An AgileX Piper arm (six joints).
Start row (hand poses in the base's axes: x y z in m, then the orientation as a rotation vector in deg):
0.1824 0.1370 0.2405 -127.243 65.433 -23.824
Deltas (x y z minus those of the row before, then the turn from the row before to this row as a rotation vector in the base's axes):
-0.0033 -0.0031 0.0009 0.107 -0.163 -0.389
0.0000 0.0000 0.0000 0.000 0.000 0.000
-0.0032 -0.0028 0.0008 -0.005 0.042 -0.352
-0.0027 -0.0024 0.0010 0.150 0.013 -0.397
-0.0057 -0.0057 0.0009 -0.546 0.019 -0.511
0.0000 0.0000 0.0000 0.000 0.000 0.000
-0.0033 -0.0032 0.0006 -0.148 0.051 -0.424
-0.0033 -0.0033 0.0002 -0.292 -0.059 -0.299
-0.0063 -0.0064 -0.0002 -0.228 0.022 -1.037
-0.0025 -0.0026 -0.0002 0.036 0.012 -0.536
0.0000 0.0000 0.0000 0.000 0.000 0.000
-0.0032 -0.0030 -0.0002 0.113 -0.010 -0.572
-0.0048 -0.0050 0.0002 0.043 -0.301 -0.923
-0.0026 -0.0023 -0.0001 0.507 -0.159 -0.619
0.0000 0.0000 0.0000 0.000 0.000 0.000
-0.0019 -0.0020 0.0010 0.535 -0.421 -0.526
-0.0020 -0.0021 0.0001 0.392 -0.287 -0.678
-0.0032 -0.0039 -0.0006 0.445 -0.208 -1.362
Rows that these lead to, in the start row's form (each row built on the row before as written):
0.1791 0.1339 0.2414 -126.889 65.794 -24.088
0.1791 0.1339 0.2414 -126.889 65.794 -24.088
0.1759 0.1311 0.2422 -126.740 66.222 -24.193
0.1732 0.1287 0.2432 -126.422 66.681 -24.244
0.1675 0.1230 0.2441 -126.644 67.295 -24.803
0.1675 0.1230 0.2441 -126.644 67.295 -24.803
0.1642 0.1198 0.2447 -126.582 67.815 -25.024
0.1609 0.1165 0.2449 -126.652 68.137 -25.408
0.1546 0.1101 0.2447 -126.330 69.351 -25.964
0.1521 0.1075 0.2445 -126.030 69.974 -26.143
0.1521 0.1075 0.2445 -126.030 69.974 -26.143
0.1489 0.1045 0.2443 -125.634 70.624 -26.305
0.1441 0.0995 0.2445 -124.967 71.523 -26.961
0.1415 0.0972 0.2444 -124.139 72.135 -27.011
0.1415 0.0972 0.2444 -124.139 72.135 -27.011
0.1396 0.0952 0.2454 -123.206 72.494 -27.270
0.1376 0.0931 0.2455 -122.374 73.096 -27.557
0.1344 0.0892 0.2449 -121.159 74.501 -28.009

